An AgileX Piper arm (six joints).
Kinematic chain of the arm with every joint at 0, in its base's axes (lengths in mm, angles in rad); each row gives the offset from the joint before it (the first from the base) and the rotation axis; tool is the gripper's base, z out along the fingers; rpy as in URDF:
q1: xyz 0 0 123 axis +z
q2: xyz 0 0 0 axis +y
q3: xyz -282.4 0 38.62 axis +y
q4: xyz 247.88 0 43.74 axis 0.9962 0 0.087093
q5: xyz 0 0 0 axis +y
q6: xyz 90.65 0 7.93 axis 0.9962 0 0.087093
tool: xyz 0 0 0 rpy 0 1.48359 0
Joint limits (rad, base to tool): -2.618..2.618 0..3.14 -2.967..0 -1.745..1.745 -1.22..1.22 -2.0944..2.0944
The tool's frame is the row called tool.
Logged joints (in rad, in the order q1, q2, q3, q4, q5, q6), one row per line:
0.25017 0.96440 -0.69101 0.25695 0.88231 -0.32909
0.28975 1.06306 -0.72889 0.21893 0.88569 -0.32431
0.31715 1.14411 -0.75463 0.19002 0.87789 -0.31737
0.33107 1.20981 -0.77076 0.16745 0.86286 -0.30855
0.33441 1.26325 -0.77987 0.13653 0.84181 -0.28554
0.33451 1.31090 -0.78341 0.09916 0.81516 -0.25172
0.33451 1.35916 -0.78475 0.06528 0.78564 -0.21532
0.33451 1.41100 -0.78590 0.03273 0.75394 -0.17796
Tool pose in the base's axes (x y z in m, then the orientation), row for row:
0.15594 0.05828 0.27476 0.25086 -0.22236 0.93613 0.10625
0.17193 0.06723 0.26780 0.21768 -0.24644 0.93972 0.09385
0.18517 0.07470 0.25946 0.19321 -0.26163 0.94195 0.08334
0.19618 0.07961 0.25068 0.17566 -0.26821 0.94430 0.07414
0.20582 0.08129 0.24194 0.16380 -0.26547 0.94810 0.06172
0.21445 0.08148 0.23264 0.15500 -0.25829 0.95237 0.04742
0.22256 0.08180 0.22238 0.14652 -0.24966 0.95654 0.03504
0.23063 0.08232 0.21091 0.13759 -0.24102 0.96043 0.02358
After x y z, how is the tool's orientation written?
As a quaternion, w x y z.
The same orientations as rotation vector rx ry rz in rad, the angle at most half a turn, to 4 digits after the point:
-0.6051 2.5477 0.2892
-0.6824 2.6022 0.2599
-0.7340 2.6427 0.2338
-0.7597 2.6747 0.2100
-0.7569 2.7030 0.1760
-0.7400 2.7285 0.1359
-0.7187 2.7535 0.1009
-0.6973 2.7786 0.0682

